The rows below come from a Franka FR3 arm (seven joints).
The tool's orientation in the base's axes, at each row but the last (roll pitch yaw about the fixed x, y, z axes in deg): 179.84 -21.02 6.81; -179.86 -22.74 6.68; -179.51 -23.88 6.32; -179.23 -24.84 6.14; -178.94 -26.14 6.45; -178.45 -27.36 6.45; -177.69 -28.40 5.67; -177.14 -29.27 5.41; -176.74 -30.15 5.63; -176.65 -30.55 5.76; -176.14 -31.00 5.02
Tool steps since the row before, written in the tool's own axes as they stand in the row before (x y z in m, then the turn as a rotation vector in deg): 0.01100 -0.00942 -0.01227 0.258 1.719 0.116; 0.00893 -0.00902 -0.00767 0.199 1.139 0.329; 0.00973 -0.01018 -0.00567 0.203 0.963 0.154; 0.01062 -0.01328 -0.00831 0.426 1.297 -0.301; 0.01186 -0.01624 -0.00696 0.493 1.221 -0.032; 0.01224 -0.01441 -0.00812 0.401 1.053 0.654; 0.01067 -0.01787 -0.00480 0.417 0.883 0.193; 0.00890 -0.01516 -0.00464 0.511 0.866 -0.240; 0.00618 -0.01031 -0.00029 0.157 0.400 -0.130; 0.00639 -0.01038 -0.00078 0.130 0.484 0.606; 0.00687 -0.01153 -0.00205 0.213 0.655 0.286
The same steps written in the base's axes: 0.00471 0.01008 0.01537 0.483 -1.674 -0.011; 0.00418 0.00955 0.01055 0.442 -1.094 -0.229; 0.00541 0.01079 0.00920 0.356 -0.928 -0.066; 0.00463 0.01374 0.01216 0.405 -1.265 0.436; 0.00559 0.01684 0.01174 0.573 -1.164 0.226; 0.00532 0.01488 0.01318 0.782 -0.953 -0.422; 0.00498 0.01824 0.00993 0.560 -0.823 -0.003; 0.00370 0.01533 0.00905 0.431 -0.840 0.421; 0.00387 0.01071 0.00386 0.122 -0.397 0.171; 0.00374 0.01075 0.00444 0.477 -0.402 -0.479; 0.00342 0.01171 0.00596 0.406 -0.601 -0.173
